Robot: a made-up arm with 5 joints. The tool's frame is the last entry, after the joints. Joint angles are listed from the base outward. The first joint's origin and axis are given. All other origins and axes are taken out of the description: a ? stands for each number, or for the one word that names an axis. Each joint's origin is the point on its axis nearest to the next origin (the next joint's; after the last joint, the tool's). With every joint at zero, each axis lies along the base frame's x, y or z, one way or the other. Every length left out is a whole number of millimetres.
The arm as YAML. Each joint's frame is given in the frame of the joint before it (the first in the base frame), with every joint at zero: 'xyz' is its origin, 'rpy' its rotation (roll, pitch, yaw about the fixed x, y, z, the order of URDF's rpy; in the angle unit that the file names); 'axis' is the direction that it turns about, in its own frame. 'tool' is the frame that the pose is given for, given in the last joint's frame.
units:
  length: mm
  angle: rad
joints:
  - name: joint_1
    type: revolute
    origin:
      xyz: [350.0, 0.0, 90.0]
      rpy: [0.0, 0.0, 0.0]
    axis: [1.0, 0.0, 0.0]
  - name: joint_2
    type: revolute
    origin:
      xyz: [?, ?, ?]
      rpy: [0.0, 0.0, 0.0]
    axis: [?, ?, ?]
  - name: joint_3
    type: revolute
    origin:
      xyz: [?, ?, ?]
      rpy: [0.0, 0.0, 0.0]
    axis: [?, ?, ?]
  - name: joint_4
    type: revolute
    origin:
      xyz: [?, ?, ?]
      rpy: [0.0, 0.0, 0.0]
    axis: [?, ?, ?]
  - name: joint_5
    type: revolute
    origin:
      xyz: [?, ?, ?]
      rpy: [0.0, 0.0, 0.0]
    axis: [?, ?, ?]
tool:
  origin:
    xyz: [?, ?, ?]
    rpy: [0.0, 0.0, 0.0]
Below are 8 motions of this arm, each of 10 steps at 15 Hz.
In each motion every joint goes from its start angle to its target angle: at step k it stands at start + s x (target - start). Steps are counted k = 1, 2, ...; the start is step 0. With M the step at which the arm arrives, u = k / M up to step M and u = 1 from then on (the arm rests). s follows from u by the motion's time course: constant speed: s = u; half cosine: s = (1 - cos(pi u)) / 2; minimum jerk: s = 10 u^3 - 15 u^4 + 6 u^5.
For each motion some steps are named. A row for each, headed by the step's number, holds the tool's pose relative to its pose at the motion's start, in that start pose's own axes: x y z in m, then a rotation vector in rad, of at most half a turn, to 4 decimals.
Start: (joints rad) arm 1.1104 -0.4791 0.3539 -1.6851 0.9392
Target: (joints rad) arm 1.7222 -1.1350 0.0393 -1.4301 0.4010
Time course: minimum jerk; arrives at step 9
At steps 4, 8, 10:
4: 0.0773 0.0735 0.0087 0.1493 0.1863 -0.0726
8: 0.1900 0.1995 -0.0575 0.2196 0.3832 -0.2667
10: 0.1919 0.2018 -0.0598 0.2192 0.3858 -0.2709

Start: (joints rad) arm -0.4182 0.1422 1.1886 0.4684 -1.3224
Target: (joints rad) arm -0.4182 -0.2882 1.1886 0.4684 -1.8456
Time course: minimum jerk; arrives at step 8
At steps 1, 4, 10:
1: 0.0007 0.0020 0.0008 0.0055 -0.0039 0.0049
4: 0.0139 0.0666 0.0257 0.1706 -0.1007 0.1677
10: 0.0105 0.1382 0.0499 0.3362 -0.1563 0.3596

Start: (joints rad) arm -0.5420 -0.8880 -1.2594 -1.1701 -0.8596
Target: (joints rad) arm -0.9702 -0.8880 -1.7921 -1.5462 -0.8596
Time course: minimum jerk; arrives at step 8
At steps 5, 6, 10:
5: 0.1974 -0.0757 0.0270 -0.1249 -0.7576 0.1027
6: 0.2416 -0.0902 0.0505 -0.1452 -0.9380 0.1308
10: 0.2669 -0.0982 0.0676 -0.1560 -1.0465 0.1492

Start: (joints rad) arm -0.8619 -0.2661 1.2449 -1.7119 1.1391
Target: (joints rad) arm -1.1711 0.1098 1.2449 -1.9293 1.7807
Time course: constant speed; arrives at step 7
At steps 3, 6, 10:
3: -0.0437 0.0219 -0.0100 -0.3921 -0.0277 -0.1545
6: -0.0812 0.0613 -0.0190 -0.7697 0.0035 -0.3379
10: -0.0911 0.0785 -0.0226 -0.8910 0.0289 -0.4034

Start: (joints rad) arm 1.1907 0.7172 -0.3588 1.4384 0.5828
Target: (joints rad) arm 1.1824 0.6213 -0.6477 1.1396 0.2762
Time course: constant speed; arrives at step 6
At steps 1, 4, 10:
1: -0.0051 0.0073 -0.0217 0.0501 0.0762 -0.0283
4: -0.0280 0.0310 -0.0834 0.1878 0.2948 -0.1338
10: -0.0486 0.0482 -0.1210 0.2673 0.4311 -0.2200

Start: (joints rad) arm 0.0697 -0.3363 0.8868 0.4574 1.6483
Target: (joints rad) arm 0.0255 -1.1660 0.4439 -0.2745 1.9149
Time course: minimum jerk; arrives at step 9
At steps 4, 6, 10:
4: -0.0151 -0.0393 -0.0550 -0.3602 0.5315 -0.1060
6: -0.0474 -0.0839 -0.1086 -0.6395 1.1114 -0.1996
10: -0.0732 -0.1093 -0.1354 -0.7475 1.4407 -0.2417

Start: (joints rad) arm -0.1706 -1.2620 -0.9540 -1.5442 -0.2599
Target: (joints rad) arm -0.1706 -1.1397 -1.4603 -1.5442 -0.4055
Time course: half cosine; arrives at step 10
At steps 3, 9, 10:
3: 0.0025 -0.0005 -0.0131 0.0485 -0.0973 0.0415
9: 0.0281 0.0072 -0.0531 0.2383 -0.4560 0.2028
10: 0.0292 0.0077 -0.0541 0.2445 -0.4673 0.2081

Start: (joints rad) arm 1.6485 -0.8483 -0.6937 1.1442 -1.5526
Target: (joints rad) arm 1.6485 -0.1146 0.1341 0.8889 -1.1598
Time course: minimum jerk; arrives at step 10
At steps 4, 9, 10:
4: -0.0042 0.1062 -0.0551 -0.1171 0.0935 0.2980
9: -0.1363 0.2916 -0.1728 -0.1319 0.3052 0.8489
10: -0.1388 0.2934 -0.1738 -0.1301 0.3081 0.8546

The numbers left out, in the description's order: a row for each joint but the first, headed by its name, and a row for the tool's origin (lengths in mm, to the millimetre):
joint_2: xyz 0.0 -90.0 10.0, axis 0.0 0.0 1.0
joint_3: xyz 250.0 -30.0 0.0, axis 1.0 0.0 0.0
joint_4: xyz 0.0 240.0 50.0, axis 0.0 0.0 1.0
joint_5: xyz 70.0 80.0 0.0, axis -1.0 0.0 0.0
tool: xyz 0.0 -70.0 -90.0

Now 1 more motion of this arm.
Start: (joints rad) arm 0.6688 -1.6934 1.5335 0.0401 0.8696
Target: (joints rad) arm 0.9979 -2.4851 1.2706 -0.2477 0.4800
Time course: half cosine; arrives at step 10
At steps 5, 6, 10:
5: -0.0097 -0.0959 -0.0115 0.0204 -0.0385 -0.5102
6: -0.0169 -0.1230 -0.0146 0.0220 -0.0684 -0.6697
10: -0.0396 -0.1795 -0.0190 0.0124 -0.1731 -1.0226

